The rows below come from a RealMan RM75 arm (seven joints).
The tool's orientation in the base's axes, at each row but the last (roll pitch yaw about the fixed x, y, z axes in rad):
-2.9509 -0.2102 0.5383
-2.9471 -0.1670 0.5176
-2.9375 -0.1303 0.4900
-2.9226 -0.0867 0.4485
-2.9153 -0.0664 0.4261
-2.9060 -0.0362 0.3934
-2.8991 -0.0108 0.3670
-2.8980 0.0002 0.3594
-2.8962 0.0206 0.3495
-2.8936 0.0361 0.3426
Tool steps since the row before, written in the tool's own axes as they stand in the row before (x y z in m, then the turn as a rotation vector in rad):
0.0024 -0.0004 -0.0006 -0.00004 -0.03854 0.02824
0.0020 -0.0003 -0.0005 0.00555 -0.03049 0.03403
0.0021 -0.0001 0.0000 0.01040 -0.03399 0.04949
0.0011 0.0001 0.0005 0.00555 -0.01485 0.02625
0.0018 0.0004 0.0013 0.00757 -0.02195 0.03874
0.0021 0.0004 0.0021 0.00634 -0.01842 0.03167
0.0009 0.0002 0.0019 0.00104 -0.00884 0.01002
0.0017 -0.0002 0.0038 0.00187 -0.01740 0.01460
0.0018 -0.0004 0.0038 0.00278 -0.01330 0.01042
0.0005 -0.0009 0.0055 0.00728 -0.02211 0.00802
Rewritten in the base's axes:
0.0018 0.0014 0.0012 -0.01852 0.03925 -0.01998
0.0015 0.0011 0.0009 -0.00933 0.03668 -0.02619
0.0018 0.0011 0.0003 -0.00652 0.04561 -0.03987
0.0010 0.0005 -0.0004 -0.00203 0.02144 -0.02183
0.0018 0.0007 -0.0012 -0.00357 0.03141 -0.03225
0.0020 0.0009 -0.0021 -0.00296 0.02617 -0.02625
0.0008 0.0006 -0.0019 -0.00290 0.01066 -0.00759
0.0012 0.0016 -0.0036 -0.00543 0.01976 -0.00997
0.0012 0.0018 -0.0036 -0.00281 0.01540 -0.00693
-0.0004 0.0022 -0.0051 -0.00109 0.02446 -0.00261

